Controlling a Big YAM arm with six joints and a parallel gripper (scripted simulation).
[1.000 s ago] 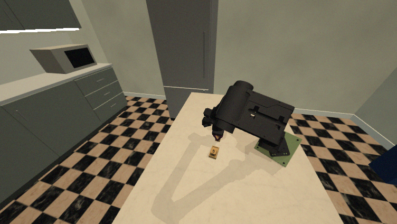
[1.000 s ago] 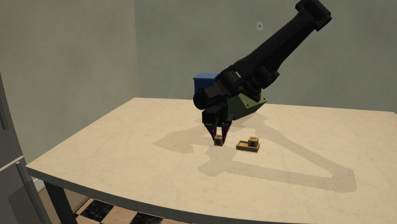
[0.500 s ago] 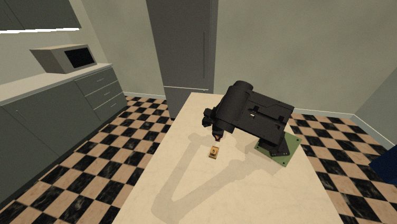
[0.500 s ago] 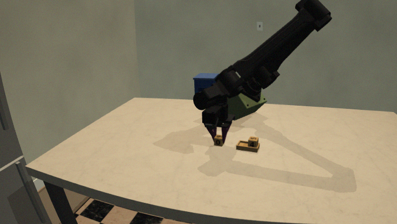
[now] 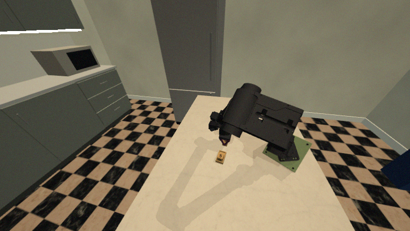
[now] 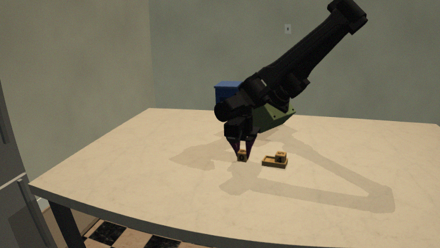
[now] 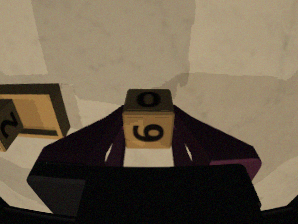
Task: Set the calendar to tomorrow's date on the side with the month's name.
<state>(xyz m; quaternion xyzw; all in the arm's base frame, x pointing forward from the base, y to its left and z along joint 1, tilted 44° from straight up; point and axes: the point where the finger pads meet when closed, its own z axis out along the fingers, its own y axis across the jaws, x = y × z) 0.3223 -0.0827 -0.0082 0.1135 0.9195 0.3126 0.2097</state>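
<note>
The cube lies right at my hand. Also, from my hand: wooden tray: 10 mm ahead, 110 mm to the left, 10 mm below.
</note>
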